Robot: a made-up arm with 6 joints. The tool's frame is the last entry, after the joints.
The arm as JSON. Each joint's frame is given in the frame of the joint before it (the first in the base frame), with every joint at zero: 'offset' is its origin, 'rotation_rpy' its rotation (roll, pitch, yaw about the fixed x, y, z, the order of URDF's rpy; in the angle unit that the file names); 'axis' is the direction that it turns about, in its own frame. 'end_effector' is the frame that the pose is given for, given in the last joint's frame.
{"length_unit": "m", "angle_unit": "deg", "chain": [
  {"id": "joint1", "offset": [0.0, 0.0, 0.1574], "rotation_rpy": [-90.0, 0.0, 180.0], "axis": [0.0, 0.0, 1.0]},
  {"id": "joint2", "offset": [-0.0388, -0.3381, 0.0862], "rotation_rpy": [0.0, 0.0, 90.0], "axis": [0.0, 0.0, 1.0]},
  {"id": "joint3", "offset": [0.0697, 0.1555, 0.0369], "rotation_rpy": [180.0, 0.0, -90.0], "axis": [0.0, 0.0, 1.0]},
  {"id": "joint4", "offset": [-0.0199, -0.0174, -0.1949], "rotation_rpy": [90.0, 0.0, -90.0], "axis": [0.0, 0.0, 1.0]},
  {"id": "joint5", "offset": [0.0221, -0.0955, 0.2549], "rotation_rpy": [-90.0, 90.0, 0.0], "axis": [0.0, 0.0, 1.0]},
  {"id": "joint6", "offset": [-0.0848, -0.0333, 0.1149], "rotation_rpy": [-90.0, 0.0, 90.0], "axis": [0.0, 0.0, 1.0]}
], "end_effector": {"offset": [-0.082, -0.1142, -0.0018], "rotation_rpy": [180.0, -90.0, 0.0]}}
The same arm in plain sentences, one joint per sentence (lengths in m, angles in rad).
The arm has six revolute joints in a row. What follows holds with every joint at zero, and every direction is one of the base frame's. Joint 1 sits 0.1574 m along +z from the base frame's origin and turns about -y. Joint 2 sits 0.0388 m along +x and 0.0862 m along -y and 0.3381 m along +z from joint 1 and turns about -y. Joint 3 sits 0.1555 m along +x and 0.0369 m along -y and 0.0697 m along -z from joint 2 and turns about +y. Joint 4 sits 0.0199 m along +x and 0.1949 m along -y and 0.0174 m along -z from joint 3 and turns about +x. Joint 5 sits 0.2549 m along +x and 0.0955 m along -y and 0.0221 m along -z from joint 4 and turns about +y. Joint 6 sits 0.0848 m along +x and 0.1149 m along +y and 0.0333 m along -z from joint 5 and turns about +x. The tool frame, which is the frame that the pose is given for, sits 0.0018 m along -x and 0.1142 m along +y and 0.0820 m along -z from joint 6; its axes are parallel to the base frame's.
